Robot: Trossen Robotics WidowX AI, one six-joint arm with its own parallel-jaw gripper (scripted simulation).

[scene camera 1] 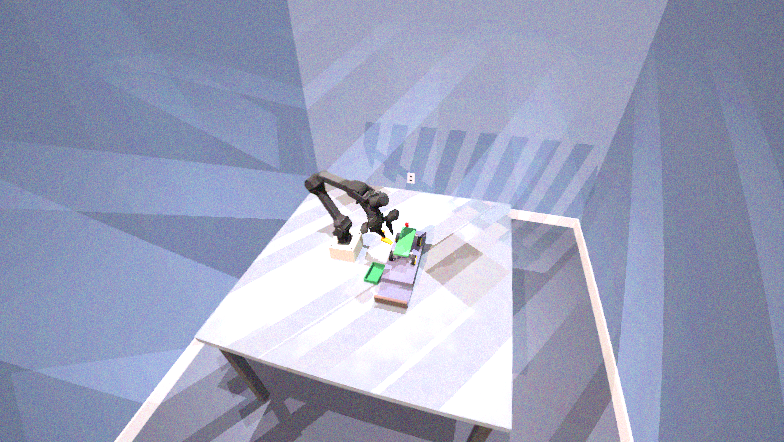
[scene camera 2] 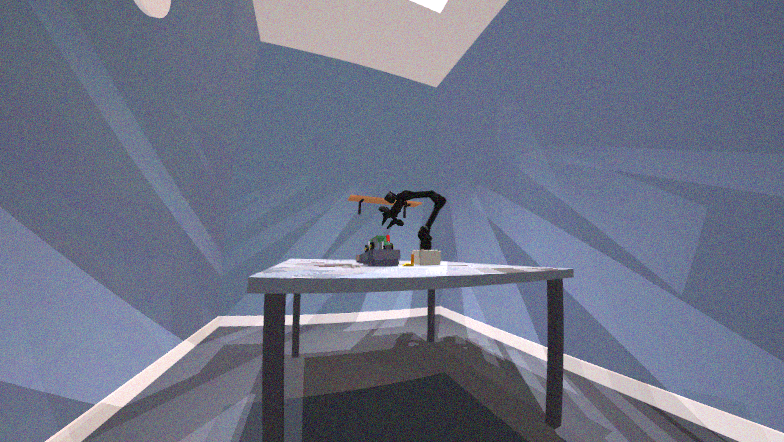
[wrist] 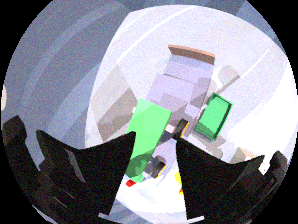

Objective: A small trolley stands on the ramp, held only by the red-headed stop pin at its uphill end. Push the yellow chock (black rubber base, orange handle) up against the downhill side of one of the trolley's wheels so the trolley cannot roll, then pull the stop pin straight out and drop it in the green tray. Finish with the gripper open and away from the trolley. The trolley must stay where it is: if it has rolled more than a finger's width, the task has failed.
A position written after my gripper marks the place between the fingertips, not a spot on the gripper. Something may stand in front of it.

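My gripper (wrist: 156, 139) is visible, with a green-topped trolley (wrist: 150, 122) and a grey ramp (wrist: 185, 100). Scene camera 1 also shows the grey ramp (scene camera 1: 400, 272).
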